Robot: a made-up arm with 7 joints.
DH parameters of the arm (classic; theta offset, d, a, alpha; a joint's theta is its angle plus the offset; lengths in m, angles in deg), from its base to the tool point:
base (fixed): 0 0.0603 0 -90
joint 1: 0 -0.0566 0.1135 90
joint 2: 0 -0.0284 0.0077 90
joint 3: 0 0.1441 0.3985 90
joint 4: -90 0.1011 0.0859 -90
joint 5: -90 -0.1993 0.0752 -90
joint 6: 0 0.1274 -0.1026 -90
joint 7: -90 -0.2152 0.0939 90
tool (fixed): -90 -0.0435 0 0
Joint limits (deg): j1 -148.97..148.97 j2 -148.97..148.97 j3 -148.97..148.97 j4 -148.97..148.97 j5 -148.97..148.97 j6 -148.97..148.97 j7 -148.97..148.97
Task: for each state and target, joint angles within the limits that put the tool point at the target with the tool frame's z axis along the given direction. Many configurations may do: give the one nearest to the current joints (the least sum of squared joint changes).
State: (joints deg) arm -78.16 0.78 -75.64 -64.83 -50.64 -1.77 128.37
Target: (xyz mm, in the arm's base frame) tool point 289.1 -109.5 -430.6 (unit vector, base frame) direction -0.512 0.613 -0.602
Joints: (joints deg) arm -42.20 -47.57 -81.46 -77.56 -80.15 46.76 103.55
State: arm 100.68 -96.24 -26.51 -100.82 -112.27 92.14 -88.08
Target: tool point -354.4 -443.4 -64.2 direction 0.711 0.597 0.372
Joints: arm 109.89 -72.51 -13.74 -132.77 -139.25 43.33 -64.29
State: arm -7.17 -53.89 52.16 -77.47 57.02 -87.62 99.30
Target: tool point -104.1 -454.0 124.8 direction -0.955 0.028 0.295
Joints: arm -33.57 -75.61 7.52 -91.47 62.71 -65.37 48.40
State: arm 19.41 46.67 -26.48 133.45 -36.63 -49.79 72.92
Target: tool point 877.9 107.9 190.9 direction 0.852 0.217 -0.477
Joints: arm -18.66 29.84 -0.78 142.52 -51.86 -93.47 62.54
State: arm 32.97 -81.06 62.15 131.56 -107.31 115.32 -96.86
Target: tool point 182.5 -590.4 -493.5 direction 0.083 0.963 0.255
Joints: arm 53.01 -56.41 29.08 138.44 -54.07 135.83 -70.56
